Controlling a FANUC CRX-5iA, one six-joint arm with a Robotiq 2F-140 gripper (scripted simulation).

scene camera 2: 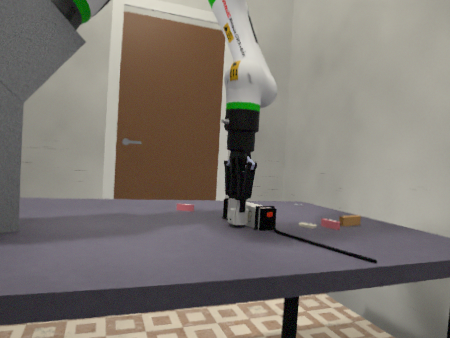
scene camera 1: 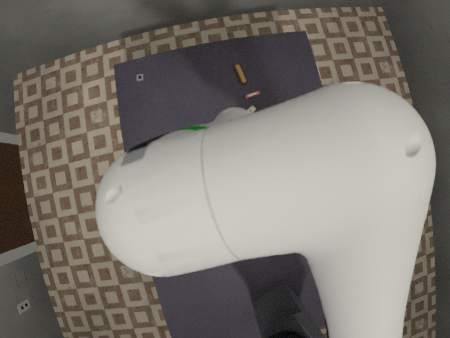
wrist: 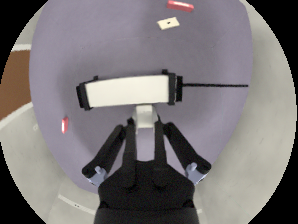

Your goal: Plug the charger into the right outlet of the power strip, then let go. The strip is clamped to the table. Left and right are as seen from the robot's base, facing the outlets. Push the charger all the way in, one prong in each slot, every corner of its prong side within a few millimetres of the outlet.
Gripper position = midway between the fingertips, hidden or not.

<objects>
my gripper: scene camera 2 236,223; wrist 145,111
</objects>
